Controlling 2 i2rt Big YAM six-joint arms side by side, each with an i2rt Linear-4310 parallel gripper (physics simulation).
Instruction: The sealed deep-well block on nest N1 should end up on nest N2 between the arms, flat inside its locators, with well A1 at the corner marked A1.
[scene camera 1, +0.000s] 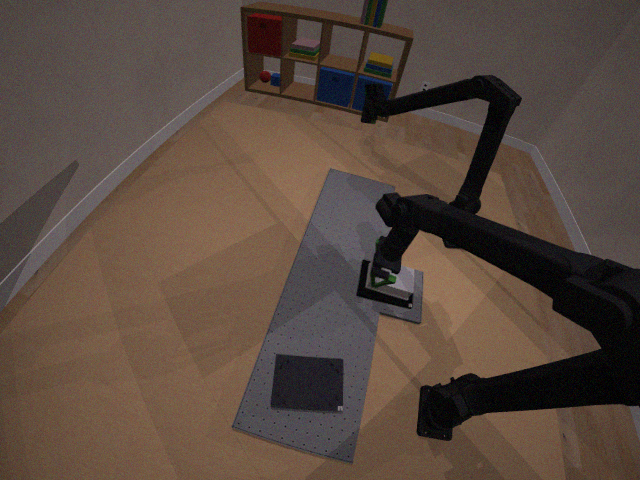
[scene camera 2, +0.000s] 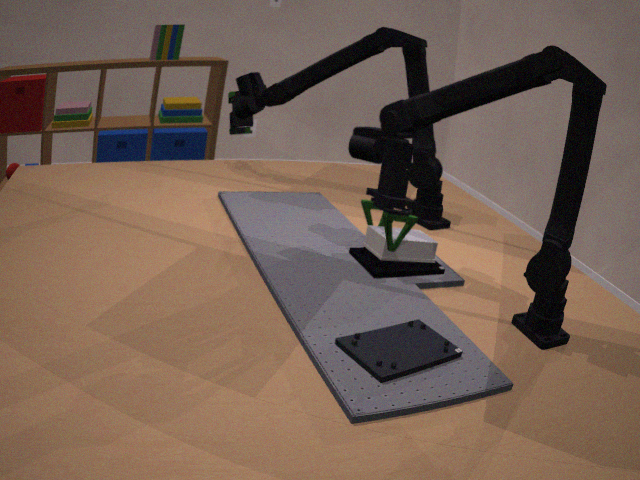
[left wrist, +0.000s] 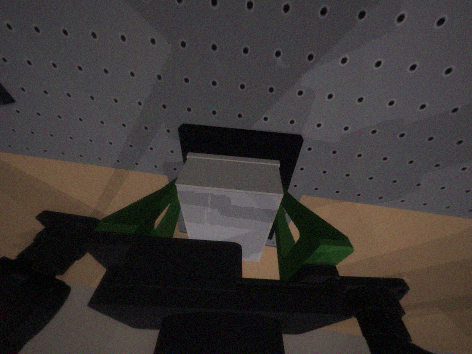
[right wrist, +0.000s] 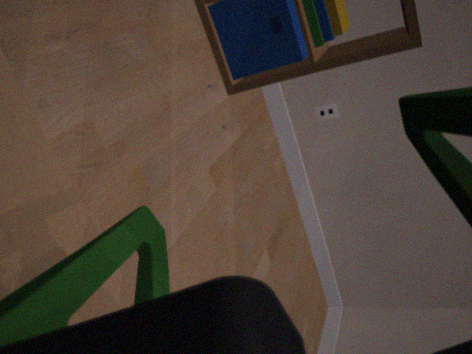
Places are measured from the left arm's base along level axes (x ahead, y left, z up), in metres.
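Pixels of known places: left gripper, fingertip midpoint: (scene camera 1: 375, 274) (scene camera 2: 382, 244) (left wrist: 230, 183); right gripper, fingertip midpoint: (scene camera 2: 230, 116) (right wrist: 272, 169); left arm's base at its link origin: (scene camera 1: 434, 412) (scene camera 2: 539, 332) (left wrist: 80, 227); right arm's base at its link origin: (scene camera 2: 425, 221) (left wrist: 364, 286).
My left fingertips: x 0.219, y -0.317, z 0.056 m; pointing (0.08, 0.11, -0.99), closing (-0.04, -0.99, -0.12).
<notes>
Ahead of a thing's pixels: the offset from my left fingertips to its top centre. Level surfaces: height alone.
The pale sealed block @(0.001 m right, 0.044 m back, 0.029 m up) (scene camera 1: 402, 289) (scene camera 2: 413, 251) (left wrist: 225, 173) is over black nest N2 @(0.003 m right, 0.044 m back, 0.021 m down) (scene camera 1: 385, 299) (scene camera 2: 403, 269) (left wrist: 240, 142). It looks nearly level and low on the nest, with a dark strip showing along two sides; whether it touches the nest or sits inside the locators I cannot tell. Its well A1 cannot be made out. A small white mark @(0.050 m left, 0.121 m back, 0.031 m down) (scene camera 1: 409, 305) (scene camera 2: 440, 268) is at one nest corner. My left gripper (scene camera 2: 381, 236) (left wrist: 230, 183) is shut on the block from above. My right gripper (scene camera 1: 370, 111) (scene camera 2: 238, 114) (right wrist: 272, 169) is open and empty, high and away.
Nest N1 @(0.318 m left, 0.106 m ahead, 0.021 m down) (scene camera 1: 307, 383) (scene camera 2: 398, 348) bears no block; its pegs and white corner mark show. Both nests are on the grey perforated board @(0.042 m down) (scene camera 1: 289, 330) (scene camera 2: 289, 263) (left wrist: 250, 65), N2 partly on its side extension. A wooden shelf (scene camera 1: 310, 16) (scene camera 2: 103, 64) stands far back.
</notes>
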